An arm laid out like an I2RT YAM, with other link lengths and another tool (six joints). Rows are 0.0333 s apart.
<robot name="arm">
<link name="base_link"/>
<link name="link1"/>
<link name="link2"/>
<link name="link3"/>
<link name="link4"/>
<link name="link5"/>
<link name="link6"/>
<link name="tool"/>
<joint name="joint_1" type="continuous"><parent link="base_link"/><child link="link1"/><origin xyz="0.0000 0.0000 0.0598"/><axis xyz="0 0 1"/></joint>
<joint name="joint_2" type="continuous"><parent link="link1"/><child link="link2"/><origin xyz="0.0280 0.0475 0.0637" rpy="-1.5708 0.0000 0.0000"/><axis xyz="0 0 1"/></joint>
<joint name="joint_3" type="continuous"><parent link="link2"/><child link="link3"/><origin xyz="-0.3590 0.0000 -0.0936" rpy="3.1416 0.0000 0.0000"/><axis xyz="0 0 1"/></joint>
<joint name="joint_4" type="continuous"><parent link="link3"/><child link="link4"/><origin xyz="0.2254 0.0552 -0.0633"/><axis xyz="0 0 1"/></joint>
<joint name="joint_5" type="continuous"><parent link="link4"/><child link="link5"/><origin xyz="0.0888 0.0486 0.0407" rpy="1.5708 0.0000 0.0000"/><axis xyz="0 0 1"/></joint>
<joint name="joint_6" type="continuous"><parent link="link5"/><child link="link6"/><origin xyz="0.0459 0.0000 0.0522" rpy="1.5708 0.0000 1.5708"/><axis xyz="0 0 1"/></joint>
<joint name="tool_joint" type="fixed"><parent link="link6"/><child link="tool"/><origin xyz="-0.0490 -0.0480 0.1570" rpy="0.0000 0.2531 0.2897"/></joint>
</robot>
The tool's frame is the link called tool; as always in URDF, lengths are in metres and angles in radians. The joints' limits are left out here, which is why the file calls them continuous.
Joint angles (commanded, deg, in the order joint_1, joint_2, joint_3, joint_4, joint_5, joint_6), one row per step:
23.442 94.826 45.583 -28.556 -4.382 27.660
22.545 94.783 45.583 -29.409 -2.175 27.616
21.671 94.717 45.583 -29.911 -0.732 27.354
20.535 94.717 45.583 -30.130 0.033 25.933
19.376 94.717 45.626 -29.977 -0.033 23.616
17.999 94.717 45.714 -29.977 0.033 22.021
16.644 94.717 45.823 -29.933 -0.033 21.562
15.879 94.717 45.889 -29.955 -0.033 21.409
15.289 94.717 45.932 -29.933 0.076 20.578
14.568 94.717 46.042 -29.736 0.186 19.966
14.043 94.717 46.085 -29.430 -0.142 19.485
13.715 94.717 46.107 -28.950 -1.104 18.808
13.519 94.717 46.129 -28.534 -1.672 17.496
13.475 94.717 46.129 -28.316 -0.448 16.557
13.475 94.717 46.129 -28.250 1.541 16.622
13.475 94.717 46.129 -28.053 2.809 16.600
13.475 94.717 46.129 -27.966 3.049 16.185
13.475 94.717 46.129 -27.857 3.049 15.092
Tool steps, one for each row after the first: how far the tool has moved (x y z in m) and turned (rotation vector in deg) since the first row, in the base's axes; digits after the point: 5 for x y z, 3 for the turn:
0.00192 -0.01379 -0.00276 -2.312 -0.104 -1.305
0.00372 -0.02423 -0.00406 -3.832 -0.257 -2.203
0.00526 -0.03250 -0.00491 -4.854 -0.452 -2.091
0.00687 -0.03668 -0.00453 -5.125 -0.815 -0.975
0.00915 -0.04345 -0.00423 -5.443 -1.027 -0.806
0.01230 -0.05065 -0.00358 -5.427 -1.137 -1.704
0.01394 -0.05503 -0.00329 -5.448 -1.159 -2.321
0.01487 -0.05811 -0.00315 -5.685 -1.308 -2.121
0.01742 -0.06187 -0.00229 -5.823 -1.658 -2.280
0.01933 -0.06309 -0.00132 -5.515 -1.935 -2.286
0.02080 -0.06064 0.00026 -4.604 -2.245 -1.779
0.02164 -0.05823 0.00147 -4.204 -2.681 -0.595
0.02315 -0.06159 0.00107 -5.497 -3.266 0.011
0.02539 -0.06838 0.00016 -7.365 -3.754 -0.476
0.02746 -0.07250 0.00002 -8.531 -4.222 -0.738
0.02776 -0.07286 0.00004 -8.823 -4.390 -0.390
0.02739 -0.07179 0.00006 -9.017 -4.581 0.669

